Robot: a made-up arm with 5 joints.
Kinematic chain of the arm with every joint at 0, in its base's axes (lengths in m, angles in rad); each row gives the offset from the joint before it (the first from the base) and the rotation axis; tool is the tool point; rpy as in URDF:
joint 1: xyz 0.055 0 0.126 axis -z
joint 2: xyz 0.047 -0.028 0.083 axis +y
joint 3: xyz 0.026 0 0.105 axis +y
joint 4: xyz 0.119 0 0.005 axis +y
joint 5: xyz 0.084 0.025 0 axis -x
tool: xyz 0 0 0 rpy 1.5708 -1.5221 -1.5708
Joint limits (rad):
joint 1: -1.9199..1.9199
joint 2: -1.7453..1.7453
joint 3: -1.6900..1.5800
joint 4: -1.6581..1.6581
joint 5: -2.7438..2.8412
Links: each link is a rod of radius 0.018 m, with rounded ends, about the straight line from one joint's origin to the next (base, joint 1, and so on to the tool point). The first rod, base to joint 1, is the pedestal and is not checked.
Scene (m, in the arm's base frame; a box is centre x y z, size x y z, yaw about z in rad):
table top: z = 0
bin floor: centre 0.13 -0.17 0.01 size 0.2 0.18 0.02 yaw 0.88
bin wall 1: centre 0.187 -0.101 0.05 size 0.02 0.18 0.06 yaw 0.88
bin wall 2: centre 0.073 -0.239 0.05 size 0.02 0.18 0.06 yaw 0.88
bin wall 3: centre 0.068 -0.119 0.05 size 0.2 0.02 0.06 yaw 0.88
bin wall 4: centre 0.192 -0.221 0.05 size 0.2 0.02 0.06 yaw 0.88
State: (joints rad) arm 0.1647 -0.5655 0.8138 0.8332 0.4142
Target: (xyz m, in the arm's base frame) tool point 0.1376 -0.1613 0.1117
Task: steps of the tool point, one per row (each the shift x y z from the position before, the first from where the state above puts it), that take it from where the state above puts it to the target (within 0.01 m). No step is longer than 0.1 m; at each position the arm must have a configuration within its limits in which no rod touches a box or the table.
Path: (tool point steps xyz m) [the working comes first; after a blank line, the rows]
Joints at the target: 1.0810 0.3979 0.6435 0.4684 0.4142
Straight joint move there: clear.

1: -0.0019 -0.0408 -0.0210
2: -0.0155 -0.0390 -0.0246
3: -0.0283 -0.0316 -0.0271
4: -0.0377 -0.0193 -0.0286

